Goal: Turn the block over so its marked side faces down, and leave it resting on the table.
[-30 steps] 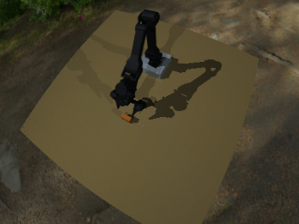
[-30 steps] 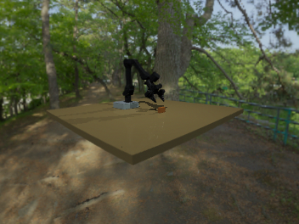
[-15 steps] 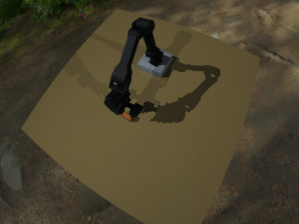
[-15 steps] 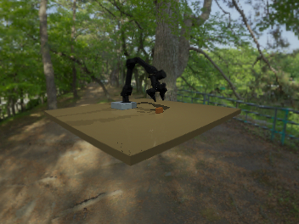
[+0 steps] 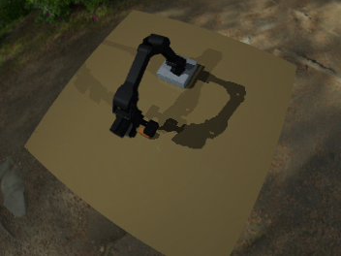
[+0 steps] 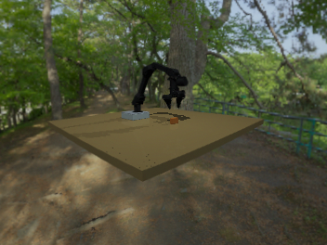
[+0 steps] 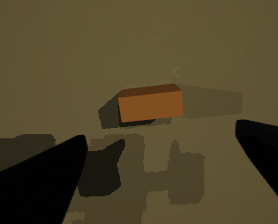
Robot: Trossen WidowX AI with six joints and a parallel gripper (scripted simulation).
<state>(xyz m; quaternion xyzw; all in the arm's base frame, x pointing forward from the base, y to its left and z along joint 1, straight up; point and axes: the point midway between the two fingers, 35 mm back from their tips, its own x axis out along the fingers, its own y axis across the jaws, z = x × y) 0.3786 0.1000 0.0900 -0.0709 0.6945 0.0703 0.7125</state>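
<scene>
Right now the orange block is 1 cm behind my gripper tip and 9 cm below it.
</scene>
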